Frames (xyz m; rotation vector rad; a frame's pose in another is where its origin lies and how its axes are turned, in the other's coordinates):
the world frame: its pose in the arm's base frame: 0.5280 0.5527 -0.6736 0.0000 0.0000 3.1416
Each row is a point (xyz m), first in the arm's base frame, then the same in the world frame.
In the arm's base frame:
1: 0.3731 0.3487 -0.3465
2: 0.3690 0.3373 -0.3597
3: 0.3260 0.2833 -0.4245
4: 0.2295 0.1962 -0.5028
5: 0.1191 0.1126 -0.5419
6: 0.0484 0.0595 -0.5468
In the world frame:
1: 0.1549 0.2040 0.3271
2: 0.1590 0.2154 0.3139
3: 0.2020 0.2694 0.2491
4: 0.2985 0.3565 0.1708
5: 0.4089 0.4401 0.1317
6: 0.4796 0.4932 0.1268

